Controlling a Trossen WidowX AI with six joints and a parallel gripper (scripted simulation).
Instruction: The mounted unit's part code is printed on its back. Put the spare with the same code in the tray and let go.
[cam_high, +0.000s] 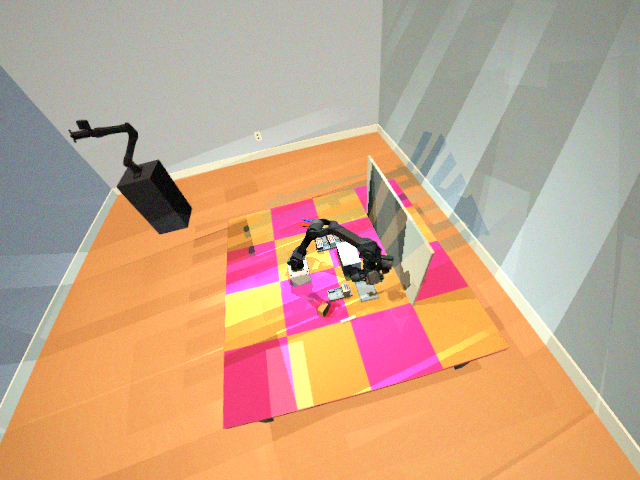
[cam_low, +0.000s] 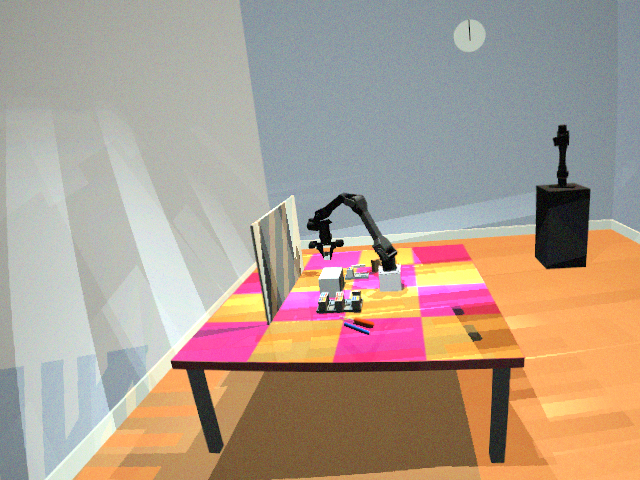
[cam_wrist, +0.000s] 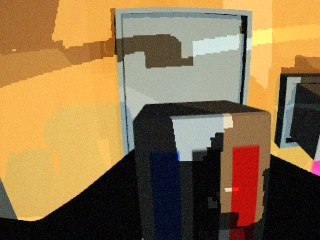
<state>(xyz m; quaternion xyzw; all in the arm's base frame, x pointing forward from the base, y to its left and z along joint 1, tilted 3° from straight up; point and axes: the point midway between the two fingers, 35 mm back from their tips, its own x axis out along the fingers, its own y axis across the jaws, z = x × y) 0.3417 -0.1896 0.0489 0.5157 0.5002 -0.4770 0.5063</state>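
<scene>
Right now my gripper tip is 100 mm above the flat grey tray and 10 mm past it. From my gripper tip the other things lie so: brown block (260 mm behind, 70 mm below, 60 mm to the right); then grey mounted unit (210 mm to the left, 50 mm below, 50 mm behind); then small rack (150 mm behind, 100 mm below, 20 mm to the left).
</scene>
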